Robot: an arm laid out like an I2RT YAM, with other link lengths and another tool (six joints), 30 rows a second.
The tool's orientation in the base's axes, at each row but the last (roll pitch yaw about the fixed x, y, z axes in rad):
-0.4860, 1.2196, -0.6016
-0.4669, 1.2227, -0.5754
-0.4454, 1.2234, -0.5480
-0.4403, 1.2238, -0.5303
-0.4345, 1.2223, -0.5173
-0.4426, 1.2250, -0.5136
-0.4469, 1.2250, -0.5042
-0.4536, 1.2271, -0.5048
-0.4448, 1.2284, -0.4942
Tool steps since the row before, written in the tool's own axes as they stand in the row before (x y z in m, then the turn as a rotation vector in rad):
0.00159, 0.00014, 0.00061, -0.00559, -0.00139, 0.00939
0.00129, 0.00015, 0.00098, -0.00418, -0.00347, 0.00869
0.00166, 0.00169, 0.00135, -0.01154, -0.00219, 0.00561
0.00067, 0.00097, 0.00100, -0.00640, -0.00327, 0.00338
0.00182, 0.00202, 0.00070, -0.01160, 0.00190, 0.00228
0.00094, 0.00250, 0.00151, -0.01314, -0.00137, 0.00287
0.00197, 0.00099, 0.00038, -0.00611, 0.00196, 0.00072
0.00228, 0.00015, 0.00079, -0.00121, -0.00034, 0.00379
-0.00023, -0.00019, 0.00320, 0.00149, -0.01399, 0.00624
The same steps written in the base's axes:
0.00105, -0.00022, -0.00133, 0.00713, -0.00107, 0.00833
0.00132, -0.00017, -0.00094, 0.00660, -0.00331, 0.00711
0.00197, 0.00126, -0.00139, 0.00170, -0.00052, 0.01290
0.00125, 0.00078, -0.00046, 0.00097, -0.00233, 0.00753
0.00142, 0.00164, -0.00178, -0.00108, 0.00370, 0.01134
0.00195, 0.00224, -0.00078, -0.00128, 0.00071, 0.01344
0.00103, 0.00064, -0.00188, -0.00097, 0.00291, 0.00568
0.00144, -0.00024, -0.00193, 0.00323, -0.00024, 0.00234
0.00297, -0.00023, 0.00121, 0.00539, -0.01420, 0.00251

